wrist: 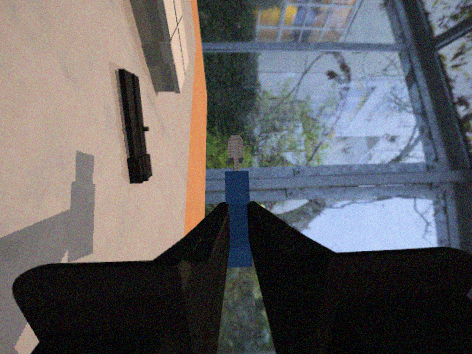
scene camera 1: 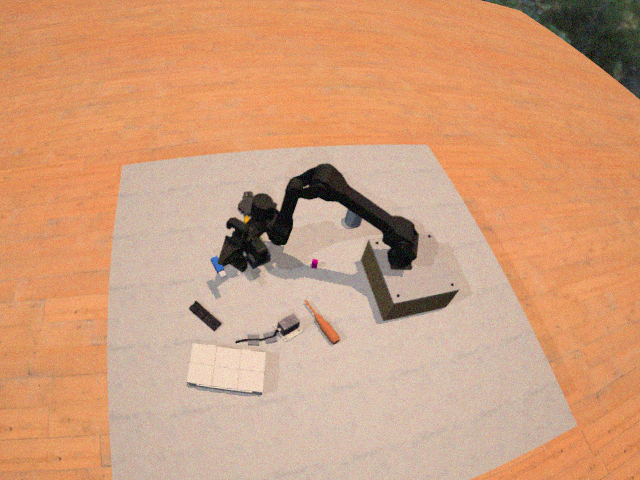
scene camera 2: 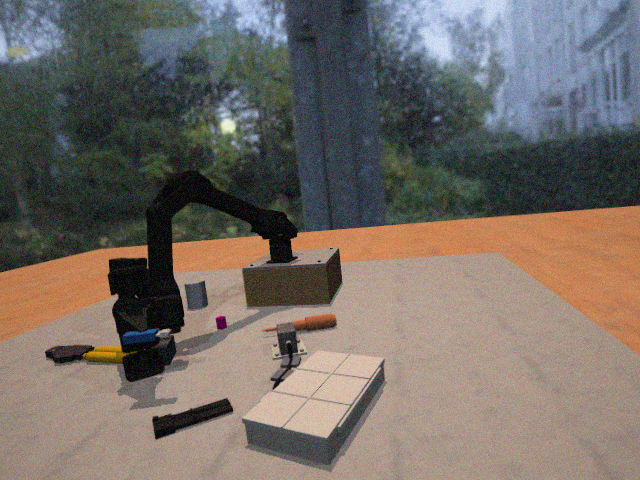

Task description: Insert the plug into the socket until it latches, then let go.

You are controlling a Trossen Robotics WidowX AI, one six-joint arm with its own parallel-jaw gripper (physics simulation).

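Frame: origin at the arm's base, x right, y ahead, z up, level; metres.
Seen in the pictures: gripper, fingertip midpoint: (wrist: 237, 209) (scene camera 1: 218, 265) (scene camera 2: 144, 335); arm's base, origin of the base link: (scene camera 1: 399, 260) (scene camera 2: 282, 260).
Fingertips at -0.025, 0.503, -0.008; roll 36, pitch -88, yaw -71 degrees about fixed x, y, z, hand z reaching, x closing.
Observation:
Offsets run from my fingertips to a thing's top centre, as dx, dy, dz. "pt": to the spot under its first point.
The plug {-0.006, -0.001, +0.006} (scene camera 1: 217, 265) (scene camera 2: 139, 337) (wrist: 238, 187) has a blue body and a pale tip. My gripper (scene camera 1: 224, 262) (scene camera 2: 135, 342) (wrist: 237, 209) is shut on its blue body, and the pale tip sticks out beyond the fingers. The plug is held above the mat; its shadow falls on the mat in both scene views. A grey block on a pale plate, which looks like the socket {-0.137, -0.185, -0.052} (scene camera 1: 288, 323) (scene camera 2: 286, 337), stands well apart from the plug, with a dark cable trailing from it. Its opening cannot be made out, and it does not show in the wrist view.
A black bar {-0.107, +0.039, -0.081} (scene camera 1: 205, 315) (scene camera 2: 192, 417) (wrist: 133, 125) and a pale tiled box {-0.266, -0.026, -0.062} (scene camera 1: 226, 367) (scene camera 2: 315, 395) lie nearby. A dark cube {+0.090, -0.107, -0.062} (scene camera 2: 166, 350) stands behind the fingers, beside yellow-handled pliers {pt +0.198, -0.067, -0.078} (scene camera 2: 103, 354). An orange screwdriver {-0.118, -0.277, -0.070} (scene camera 1: 325, 327), a magenta cube {+0.074, -0.274, -0.072} (scene camera 1: 314, 263) and a grey cylinder {+0.257, -0.416, -0.027} (scene camera 2: 196, 295) are also there.

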